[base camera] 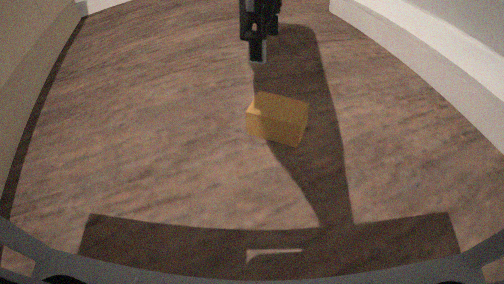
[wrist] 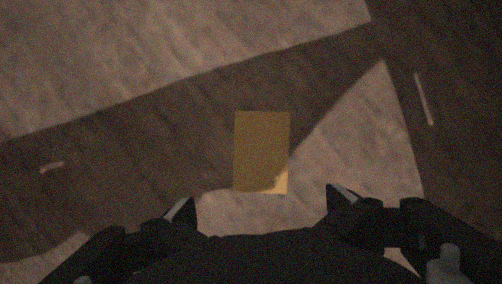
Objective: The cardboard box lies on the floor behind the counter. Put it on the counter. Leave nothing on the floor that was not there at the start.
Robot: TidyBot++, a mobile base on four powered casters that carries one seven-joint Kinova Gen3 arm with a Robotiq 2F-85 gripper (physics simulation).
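Places are measured from the arm's base along level axes (x up, y back, z right), in metres.
Where they show: gripper, fingertip midpoint: (base camera: 265, 46) (wrist: 260, 205).
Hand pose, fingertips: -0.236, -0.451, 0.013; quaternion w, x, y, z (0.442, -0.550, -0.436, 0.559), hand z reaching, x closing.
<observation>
After its pixels a point has its place, as x, y, z.
The cardboard box (base camera: 277, 120) @(-0.348, -0.412, 0.030) (wrist: 261, 150) @(-0.347, -0.441, 0.036), yellow-brown, lies on the floor, mostly in the arm's shadow, with one corner lit. My gripper (base camera: 257, 61) @(-0.236, -0.451, 0.013) (wrist: 260, 205) @(-0.236, -0.451, 0.013) is open and empty. In the base camera view it hangs above the floor, beyond the box as seen from the base. In the wrist view the box shows ahead of the fingertips, between the lines of the two fingers and apart from both, with its long side running away from the gripper. The box looks narrower than the gap between the fingers. The counter cannot be made out for certain.
A beige upright panel (base camera: 35, 65) @(-0.325, -0.689, -0.731) runs along the left side of the base camera view. A white wall or low ledge (base camera: 425, 65) @(-0.356, -0.652, 0.458) runs along the right. The base's grey front edge (base camera: 200, 274) crosses the bottom. Shadows of arm and base lie on the wood-patterned floor (base camera: 150, 125) @(-0.397, -0.456, -0.210).
</observation>
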